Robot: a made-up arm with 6 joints. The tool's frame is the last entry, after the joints.
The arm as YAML. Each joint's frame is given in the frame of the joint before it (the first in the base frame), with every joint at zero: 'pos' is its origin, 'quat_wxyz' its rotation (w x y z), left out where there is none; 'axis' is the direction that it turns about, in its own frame. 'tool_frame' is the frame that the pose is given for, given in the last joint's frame.
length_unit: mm
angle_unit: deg
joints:
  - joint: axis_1
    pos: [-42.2, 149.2, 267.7]
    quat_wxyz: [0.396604, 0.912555, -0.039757, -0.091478]
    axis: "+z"
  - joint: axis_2
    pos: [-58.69, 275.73, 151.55]
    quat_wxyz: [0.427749, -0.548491, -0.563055, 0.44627]
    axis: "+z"
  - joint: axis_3
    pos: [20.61, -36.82, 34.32]
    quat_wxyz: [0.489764, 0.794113, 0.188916, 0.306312]
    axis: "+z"
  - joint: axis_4
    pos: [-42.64, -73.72, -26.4]
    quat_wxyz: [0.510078, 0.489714, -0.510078, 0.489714]
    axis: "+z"
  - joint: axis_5
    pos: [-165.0, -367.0, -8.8]
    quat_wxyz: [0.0, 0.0, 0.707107, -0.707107]
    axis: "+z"
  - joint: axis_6
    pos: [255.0, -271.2, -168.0]
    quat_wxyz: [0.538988, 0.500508, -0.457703, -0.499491]
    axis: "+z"
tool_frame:
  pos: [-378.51, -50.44, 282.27]
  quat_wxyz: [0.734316, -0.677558, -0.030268, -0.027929]
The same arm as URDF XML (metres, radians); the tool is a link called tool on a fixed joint. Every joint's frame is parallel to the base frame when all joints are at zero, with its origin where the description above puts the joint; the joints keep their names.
<robot name="arm">
<link name="base"/>
<link name="link1"/>
<link name="link2"/>
<link name="link3"/>
<link name="link4"/>
<link name="link5"/>
<link name="link6"/>
<link name="tool"/>
<joint name="axis_1" type="continuous"><parent link="base"/><child link="link1"/><origin xyz="-0.0422 0.1492 0.2677" rpy="0 0 0"/><axis xyz="-0.198492 -0.716572 -0.668674"/></joint>
<joint name="axis_2" type="continuous"><parent link="link1"/><child link="link2"/><origin xyz="-0.0876 -0.2882 0.1082" rpy="0 0 0"/><axis xyz="-0.905124 0.332609 0.264807"/></joint>
<joint name="axis_3" type="continuous"><parent link="link2"/><child link="link3"/><origin xyz="-0.0473 -0.0268 0.0016" rpy="0 0 0"/><axis xyz="0 -1 0"/></joint>
<joint name="axis_4" type="continuous"><parent link="link3"/><child link="link4"/><origin xyz="0.0754 0.0264 -0.0396" rpy="0 0 0"/><axis xyz="1 0 0"/></joint>
<joint name="axis_5" type="continuous"><parent link="link4"/><child link="link5"/><origin xyz="-0.0088 0.165 0.367" rpy="0 0 0"/><axis xyz="0 0 1"/></joint>
<joint name="axis_6" type="continuous"><parent link="link5"/><child link="link6"/><origin xyz="0.2712 0.255 -0.168" rpy="0 0 0"/><axis xyz="0.082299 -0.993392 0.079999"/></joint>
<joint name="tool_joint" type="fixed"><parent link="link6"/><child link="tool"/><origin xyz="-0.354 -0.3155 -0.0252" rpy="0 0 0"/></joint>
</robot>

